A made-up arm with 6 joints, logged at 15 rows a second.
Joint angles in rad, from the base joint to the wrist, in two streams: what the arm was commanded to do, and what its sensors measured. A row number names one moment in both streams.
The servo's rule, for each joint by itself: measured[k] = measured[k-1] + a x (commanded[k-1-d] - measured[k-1]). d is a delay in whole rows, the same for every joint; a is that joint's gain. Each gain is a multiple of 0.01, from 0.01 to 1. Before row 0 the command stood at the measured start. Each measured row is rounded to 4 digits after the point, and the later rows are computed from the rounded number. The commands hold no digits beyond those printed.
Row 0, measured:
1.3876 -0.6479 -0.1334 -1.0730 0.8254 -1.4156
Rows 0 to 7, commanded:
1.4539 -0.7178 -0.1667 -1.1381 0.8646 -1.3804
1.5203 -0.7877 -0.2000 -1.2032 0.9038 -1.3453
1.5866 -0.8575 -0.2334 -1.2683 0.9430 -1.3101
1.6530 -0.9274 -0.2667 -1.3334 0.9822 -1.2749
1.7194 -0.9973 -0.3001 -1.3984 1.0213 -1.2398
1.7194 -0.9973 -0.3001 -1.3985 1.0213 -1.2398
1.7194 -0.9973 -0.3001 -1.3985 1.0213 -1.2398
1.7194 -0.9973 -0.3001 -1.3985 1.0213 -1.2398
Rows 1 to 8, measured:
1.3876 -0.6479 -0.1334 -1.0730 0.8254 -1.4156
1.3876 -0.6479 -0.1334 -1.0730 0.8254 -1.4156
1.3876 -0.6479 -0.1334 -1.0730 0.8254 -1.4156
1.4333 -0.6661 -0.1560 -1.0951 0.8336 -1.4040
1.4933 -0.6977 -0.1859 -1.1319 0.8483 -1.3846
1.5577 -0.7392 -0.2182 -1.1783 0.8682 -1.3600
1.6235 -0.7881 -0.2512 -1.2310 0.8921 -1.3319
1.6897 -0.8425 -0.2845 -1.2879 0.9192 -1.3015
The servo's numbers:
d 3
a 0.69 0.26 0.68 0.34 0.21 0.33

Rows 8 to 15, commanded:
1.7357 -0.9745 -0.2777 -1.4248 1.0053 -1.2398
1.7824 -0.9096 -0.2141 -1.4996 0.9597 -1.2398
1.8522 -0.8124 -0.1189 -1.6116 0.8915 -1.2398
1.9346 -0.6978 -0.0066 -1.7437 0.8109 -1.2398
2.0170 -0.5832 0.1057 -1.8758 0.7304 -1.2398
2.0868 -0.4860 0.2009 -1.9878 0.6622 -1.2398
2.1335 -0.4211 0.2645 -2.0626 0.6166 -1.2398
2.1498 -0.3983 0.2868 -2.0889 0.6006 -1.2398
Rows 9 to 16, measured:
1.7102 -0.8827 -0.2951 -1.3255 0.9406 -1.2811
1.7165 -0.9125 -0.2985 -1.3503 0.9575 -1.2675
1.7185 -0.9345 -0.2996 -1.3667 0.9709 -1.2584
1.7304 -0.9449 -0.2847 -1.3865 0.9781 -1.2523
1.7663 -0.9357 -0.2367 -1.4250 0.9742 -1.2482
1.8256 -0.9036 -0.1566 -1.4884 0.9568 -1.2454
1.9008 -0.8501 -0.0546 -1.5752 0.9262 -1.2436
1.9810 -0.7807 0.0544 -1.6774 0.8851 -1.2423

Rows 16 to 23, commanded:
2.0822 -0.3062 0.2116 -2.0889 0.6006 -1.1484
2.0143 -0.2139 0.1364 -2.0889 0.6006 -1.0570
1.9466 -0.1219 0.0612 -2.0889 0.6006 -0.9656
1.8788 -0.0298 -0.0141 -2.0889 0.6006 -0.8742
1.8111 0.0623 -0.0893 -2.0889 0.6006 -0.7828
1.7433 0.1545 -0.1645 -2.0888 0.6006 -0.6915
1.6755 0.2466 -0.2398 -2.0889 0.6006 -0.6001
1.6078 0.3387 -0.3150 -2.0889 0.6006 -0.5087
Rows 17 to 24, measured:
2.0540 -0.7041 0.1540 -1.7829 0.8383 -1.2415
2.1089 -0.6305 0.2291 -1.8780 0.7917 -1.2409
2.1371 -0.5701 0.2683 -1.9497 0.7516 -1.2405
2.0992 -0.5015 0.2297 -1.9970 0.7199 -1.2101
2.0406 -0.4267 0.1663 -2.0282 0.6948 -1.1596
1.9757 -0.3475 0.0948 -2.0488 0.6750 -1.0956
1.9088 -0.2649 0.0207 -2.0624 0.6594 -1.0225
1.8414 -0.1798 -0.0541 -2.0714 0.6471 -0.9434

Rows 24 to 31, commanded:
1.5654 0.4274 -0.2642 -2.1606 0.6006 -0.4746
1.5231 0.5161 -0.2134 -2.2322 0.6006 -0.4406
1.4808 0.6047 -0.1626 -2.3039 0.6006 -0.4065
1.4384 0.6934 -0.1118 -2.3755 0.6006 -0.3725
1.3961 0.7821 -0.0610 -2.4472 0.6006 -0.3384
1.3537 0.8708 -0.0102 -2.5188 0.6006 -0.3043
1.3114 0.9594 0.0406 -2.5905 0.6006 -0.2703
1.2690 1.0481 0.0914 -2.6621 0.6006 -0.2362
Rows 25 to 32, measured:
1.7737 -0.0929 -0.1292 -2.0773 0.6373 -0.8603
1.7059 -0.0046 -0.2044 -2.0812 0.6296 -0.7744
1.6382 0.0847 -0.2796 -2.0838 0.6235 -0.6867
1.5880 0.1738 -0.2691 -2.1099 0.6187 -0.6167
1.5432 0.2628 -0.2312 -2.1515 0.6149 -0.5586
1.5001 0.3517 -0.1846 -2.2033 0.6119 -0.5084
1.4575 0.4405 -0.1351 -2.2618 0.6095 -0.4636
1.4151 0.5293 -0.0847 -2.3248 0.6076 -0.4223

